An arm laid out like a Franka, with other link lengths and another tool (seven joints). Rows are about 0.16 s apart.
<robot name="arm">
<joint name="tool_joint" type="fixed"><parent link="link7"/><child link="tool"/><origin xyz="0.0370 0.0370 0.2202" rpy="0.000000 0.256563 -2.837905"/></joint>
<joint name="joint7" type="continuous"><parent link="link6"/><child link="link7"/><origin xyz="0.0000 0.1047 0.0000" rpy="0.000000 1.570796 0.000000"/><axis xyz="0 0 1"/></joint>
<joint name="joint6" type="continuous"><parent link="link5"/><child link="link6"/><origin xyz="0.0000 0.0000 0.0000" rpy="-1.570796 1.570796 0.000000"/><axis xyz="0 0 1"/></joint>
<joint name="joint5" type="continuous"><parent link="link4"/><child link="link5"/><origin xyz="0.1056 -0.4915 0.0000" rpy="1.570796 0.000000 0.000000"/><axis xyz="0 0 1"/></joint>
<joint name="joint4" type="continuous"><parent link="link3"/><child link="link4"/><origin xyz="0.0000 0.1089 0.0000" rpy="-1.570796 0.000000 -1.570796"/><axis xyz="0 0 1"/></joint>
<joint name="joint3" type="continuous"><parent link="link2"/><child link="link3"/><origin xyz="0.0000 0.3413 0.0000" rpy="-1.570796 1.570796 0.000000"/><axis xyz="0 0 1"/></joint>
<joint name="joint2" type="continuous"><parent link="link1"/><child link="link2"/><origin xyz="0.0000 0.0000 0.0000" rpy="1.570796 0.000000 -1.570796"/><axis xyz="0 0 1"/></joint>
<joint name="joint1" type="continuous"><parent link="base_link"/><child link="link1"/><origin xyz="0.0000 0.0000 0.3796" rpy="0.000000 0.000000 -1.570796"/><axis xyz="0 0 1"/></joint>
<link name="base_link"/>
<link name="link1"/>
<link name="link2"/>
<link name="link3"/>
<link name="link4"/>
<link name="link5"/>
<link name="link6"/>
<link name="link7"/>
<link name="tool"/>
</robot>
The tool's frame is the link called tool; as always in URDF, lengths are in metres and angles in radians. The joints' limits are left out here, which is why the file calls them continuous.
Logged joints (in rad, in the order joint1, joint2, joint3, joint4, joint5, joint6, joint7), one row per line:
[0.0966 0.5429 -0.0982 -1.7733 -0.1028 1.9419 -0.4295]
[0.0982 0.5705 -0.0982 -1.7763 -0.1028 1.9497 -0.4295]
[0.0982 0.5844 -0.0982 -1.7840 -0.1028 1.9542 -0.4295]
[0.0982 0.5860 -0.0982 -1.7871 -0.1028 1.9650 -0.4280]
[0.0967 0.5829 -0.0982 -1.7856 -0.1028 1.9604 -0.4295]
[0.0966 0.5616 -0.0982 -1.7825 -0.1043 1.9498 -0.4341]
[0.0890 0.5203 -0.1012 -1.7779 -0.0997 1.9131 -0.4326]
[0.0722 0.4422 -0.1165 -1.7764 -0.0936 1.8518 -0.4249]
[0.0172 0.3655 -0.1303 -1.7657 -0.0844 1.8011 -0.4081]
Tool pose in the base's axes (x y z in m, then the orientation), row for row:
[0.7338 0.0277 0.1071 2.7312 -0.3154 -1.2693]
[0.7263 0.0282 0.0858 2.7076 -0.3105 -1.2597]
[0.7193 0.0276 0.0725 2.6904 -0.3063 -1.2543]
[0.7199 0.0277 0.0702 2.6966 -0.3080 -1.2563]
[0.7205 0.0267 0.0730 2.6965 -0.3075 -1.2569]
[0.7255 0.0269 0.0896 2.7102 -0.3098 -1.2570]
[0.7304 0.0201 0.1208 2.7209 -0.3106 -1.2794]
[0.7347 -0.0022 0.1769 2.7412 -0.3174 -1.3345]
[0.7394 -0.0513 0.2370 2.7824 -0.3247 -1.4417]
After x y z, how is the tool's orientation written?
As angles about the fixed x, y, z axes (roll, pitch, yaw), in radians.
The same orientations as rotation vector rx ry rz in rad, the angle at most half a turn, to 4 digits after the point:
[2.0648 -1.6283 0.0122]
[2.0579 -1.6115 -0.0088]
[2.0518 -1.6009 -0.0252]
[2.0539 -1.6048 -0.0192]
[2.0536 -1.6054 -0.0200]
[2.0625 -1.6096 -0.0066]
[2.0519 -1.6360 -0.0048]
[2.0166 -1.6976 0.0004]
[1.9469 -1.8158 0.0086]

